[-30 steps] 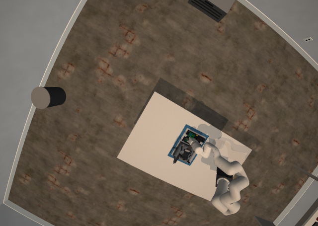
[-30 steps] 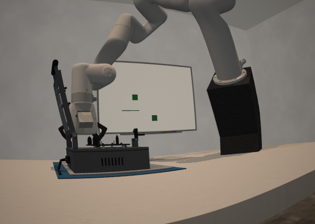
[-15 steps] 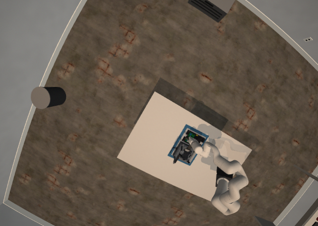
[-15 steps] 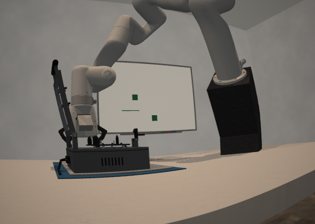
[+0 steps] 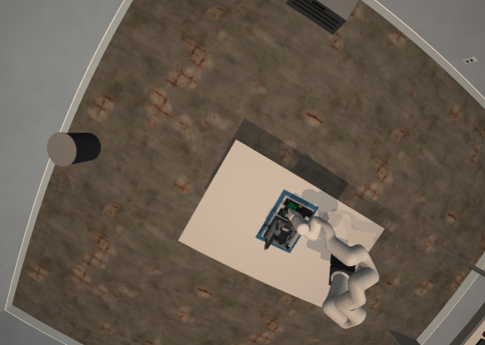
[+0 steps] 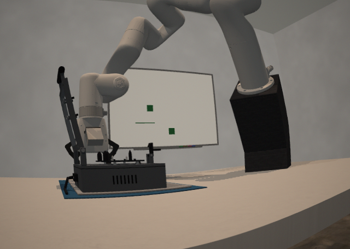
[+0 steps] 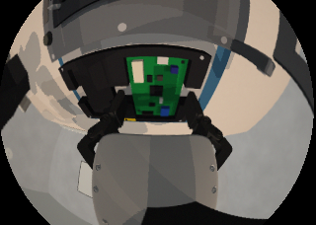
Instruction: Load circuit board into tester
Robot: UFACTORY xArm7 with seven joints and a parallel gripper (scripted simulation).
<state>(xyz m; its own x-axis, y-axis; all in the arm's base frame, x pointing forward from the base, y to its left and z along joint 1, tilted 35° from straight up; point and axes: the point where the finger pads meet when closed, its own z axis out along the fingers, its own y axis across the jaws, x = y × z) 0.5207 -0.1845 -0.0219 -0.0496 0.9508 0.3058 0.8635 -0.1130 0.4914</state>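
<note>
Right now my hand is 2 cm above the green circuit board. Round my hand: lid: 17 cm to the left, 14 cm above, 7 cm ahead; then latch hook: 22 cm to the left, 11 cm behind, 5 cm above.
</note>
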